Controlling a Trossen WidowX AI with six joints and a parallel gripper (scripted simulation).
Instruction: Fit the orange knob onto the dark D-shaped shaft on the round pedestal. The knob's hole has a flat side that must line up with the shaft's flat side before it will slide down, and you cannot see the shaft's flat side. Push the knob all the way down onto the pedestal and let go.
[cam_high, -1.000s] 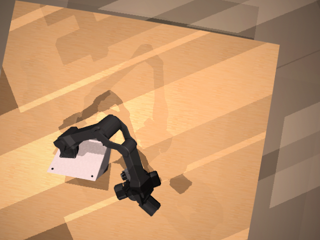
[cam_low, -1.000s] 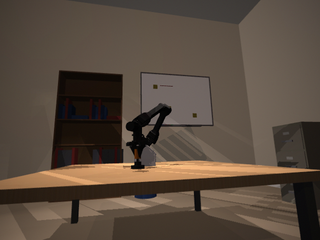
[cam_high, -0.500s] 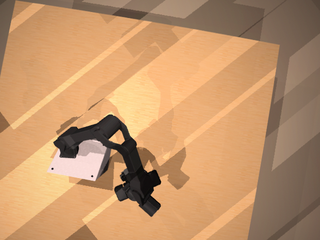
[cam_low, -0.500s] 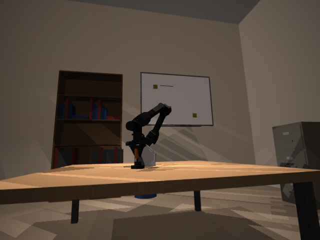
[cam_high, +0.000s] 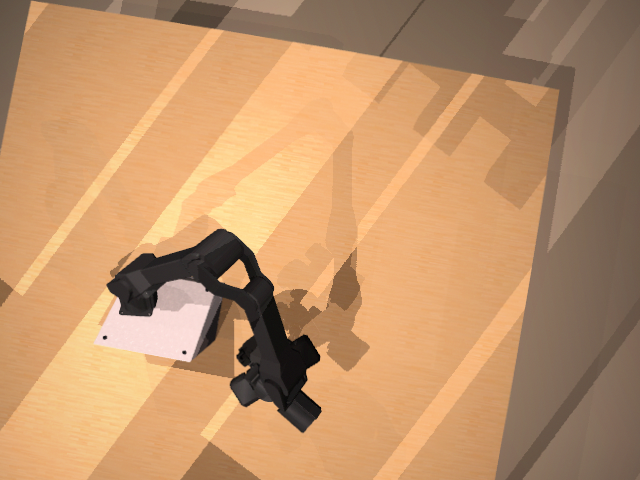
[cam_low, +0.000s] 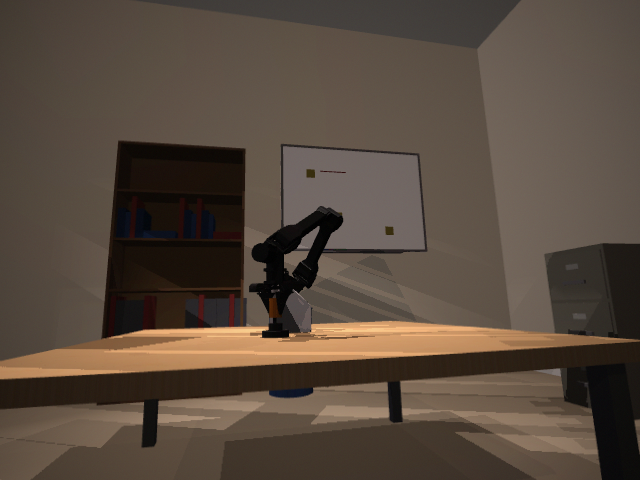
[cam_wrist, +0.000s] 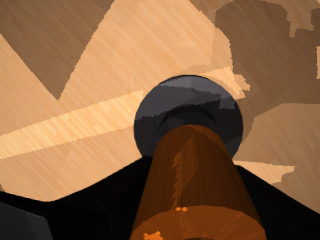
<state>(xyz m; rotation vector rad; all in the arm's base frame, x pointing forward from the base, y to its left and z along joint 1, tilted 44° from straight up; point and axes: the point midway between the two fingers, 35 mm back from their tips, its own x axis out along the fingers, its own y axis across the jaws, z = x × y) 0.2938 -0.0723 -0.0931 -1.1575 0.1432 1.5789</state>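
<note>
The orange knob lies 20 mm above my gripper tip. Round my gripper tip: dark round pedestal: 40 mm below.
</note>
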